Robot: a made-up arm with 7 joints. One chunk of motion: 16 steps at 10 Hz.
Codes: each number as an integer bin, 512 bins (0 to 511) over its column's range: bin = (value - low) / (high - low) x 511, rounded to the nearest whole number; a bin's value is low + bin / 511 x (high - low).
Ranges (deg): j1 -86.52..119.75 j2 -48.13..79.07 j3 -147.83..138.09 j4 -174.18..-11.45 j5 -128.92..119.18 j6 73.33..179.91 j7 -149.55..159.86
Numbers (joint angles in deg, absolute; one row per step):
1: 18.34 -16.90 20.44 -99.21 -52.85 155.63 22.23
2: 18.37 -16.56 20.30 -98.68 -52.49 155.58 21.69
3: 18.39 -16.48 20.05 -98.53 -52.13 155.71 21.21
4: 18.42 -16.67 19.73 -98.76 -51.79 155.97 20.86
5: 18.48 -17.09 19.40 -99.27 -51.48 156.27 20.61
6: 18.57 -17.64 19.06 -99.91 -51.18 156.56 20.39
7: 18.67 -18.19 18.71 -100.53 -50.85 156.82 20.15
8: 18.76 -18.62 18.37 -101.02 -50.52 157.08 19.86
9: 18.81 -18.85 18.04 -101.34 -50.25 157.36 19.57
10: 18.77 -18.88 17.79 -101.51 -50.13 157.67 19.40
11: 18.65 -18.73 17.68 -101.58 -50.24 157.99 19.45
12: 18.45 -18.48 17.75 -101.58 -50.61 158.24 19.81
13: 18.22 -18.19 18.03 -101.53 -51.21 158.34 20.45
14: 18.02 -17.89 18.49 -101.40 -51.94 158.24 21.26
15: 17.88 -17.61 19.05 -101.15 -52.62 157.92 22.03
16: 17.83 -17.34 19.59 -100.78 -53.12 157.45 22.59
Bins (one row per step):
1: 260 125 301 235 157 395 284
2: 260 127 300 237 157 394 283
3: 260 127 300 238 158 395 282
4: 260 126 299 237 159 396 281
5: 260 125 299 235 159 398 281
6: 260 122 298 233 160 399 281
7: 261 120 298 231 161 400 280
8: 261 119 297 230 161 402 280
9: 261 118 296 229 162 403 279
10: 261 118 296 228 162 404 279
11: 261 118 296 228 162 406 279
12: 260 119 296 228 161 407 280
13: 259 120 296 228 160 408 281
14: 259 121 297 229 159 407 282
15: 259 123 298 229 157 406 283
16: 259 124 299 230 156 403 284

